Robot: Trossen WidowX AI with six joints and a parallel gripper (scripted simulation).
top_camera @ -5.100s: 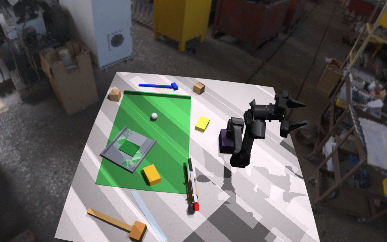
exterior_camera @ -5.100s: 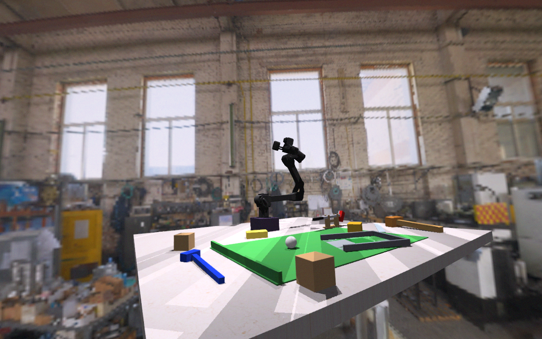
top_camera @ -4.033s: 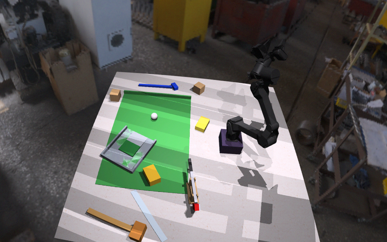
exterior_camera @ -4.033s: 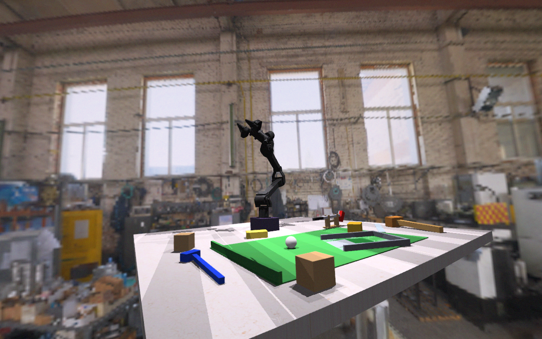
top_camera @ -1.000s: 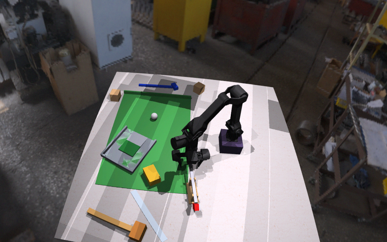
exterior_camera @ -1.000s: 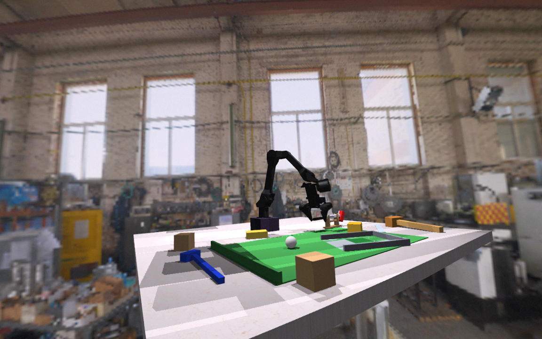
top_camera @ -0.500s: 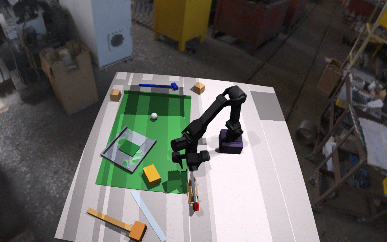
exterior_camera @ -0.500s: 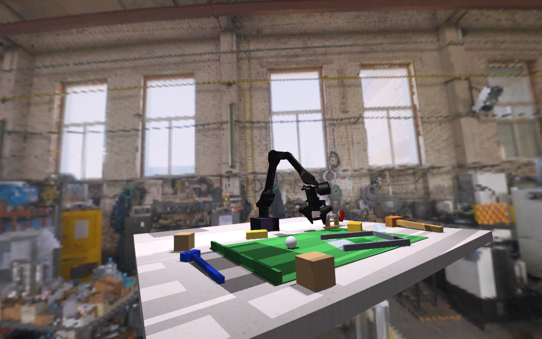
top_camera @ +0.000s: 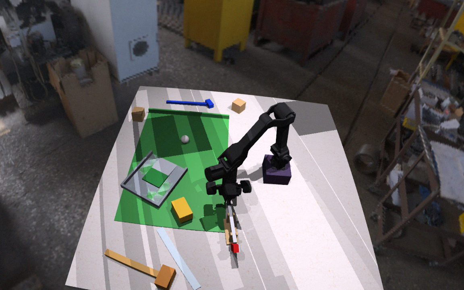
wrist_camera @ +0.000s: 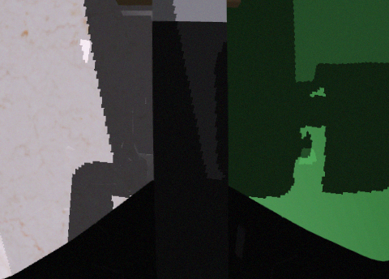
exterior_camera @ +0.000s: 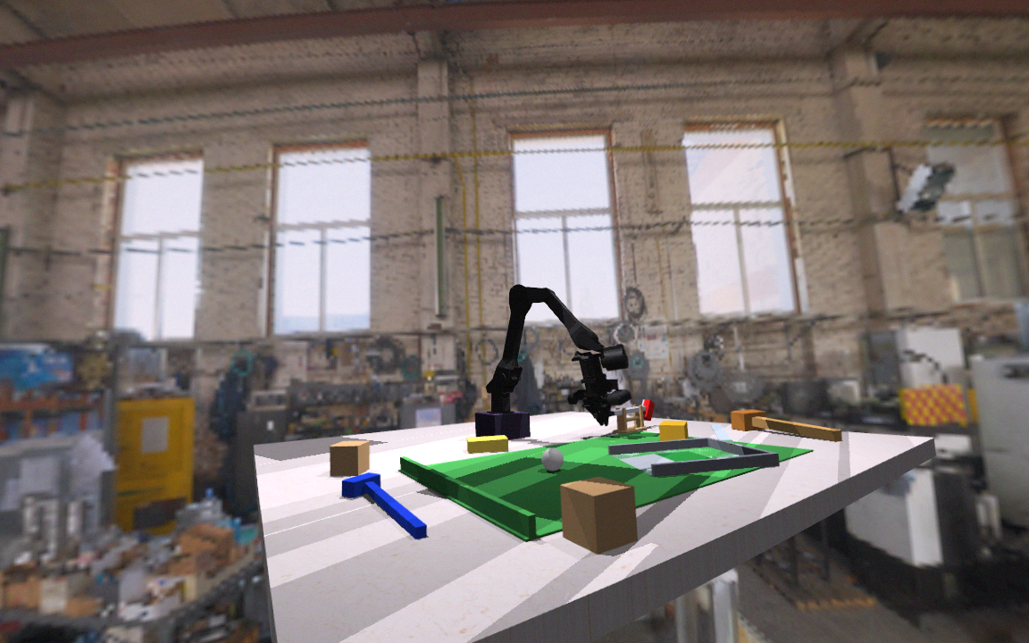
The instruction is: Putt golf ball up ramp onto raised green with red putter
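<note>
Right now my gripper tip is 13 cm to the right of the wooden stand and 2 cm past it. The rest, counted from my gripper tip: blue mallet: 69 cm to the right, 27 cm ahead, 2 cm below.
</note>
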